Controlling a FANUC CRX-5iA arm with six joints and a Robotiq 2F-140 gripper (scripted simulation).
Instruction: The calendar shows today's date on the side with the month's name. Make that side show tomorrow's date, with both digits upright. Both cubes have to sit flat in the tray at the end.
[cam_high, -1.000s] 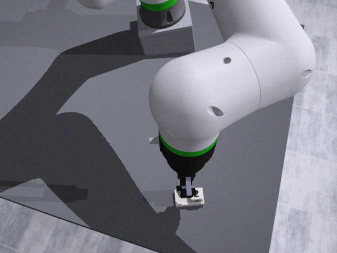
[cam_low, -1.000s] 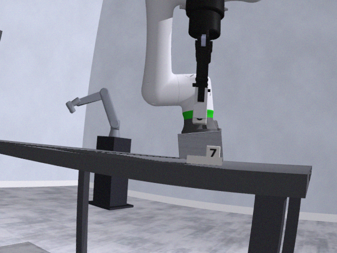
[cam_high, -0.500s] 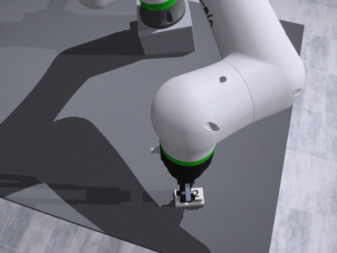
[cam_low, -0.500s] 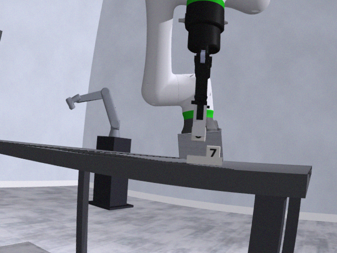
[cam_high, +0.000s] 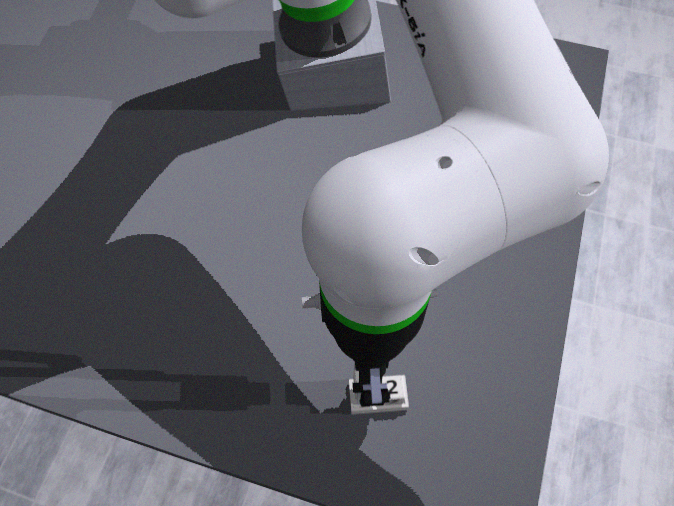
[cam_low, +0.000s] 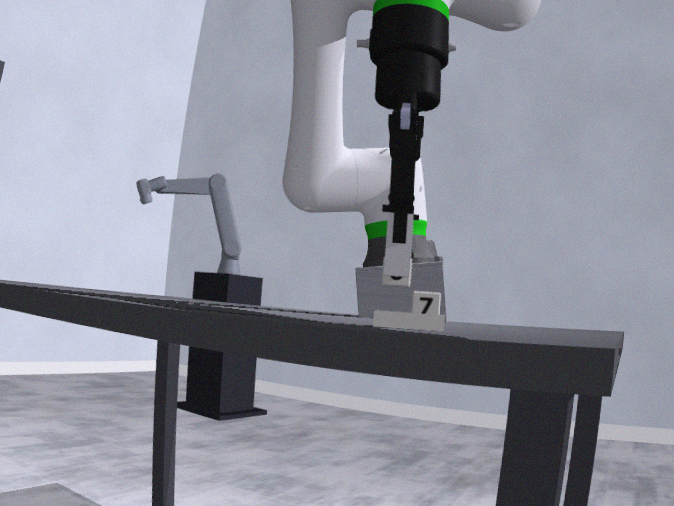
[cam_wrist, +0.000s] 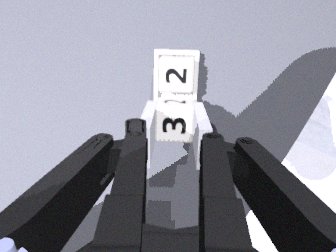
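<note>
Right now my hand is 1 cm past the tray, 1 cm to the right of it and 8 cm above it. Also, from my hand: cube (3 cm below).
</note>
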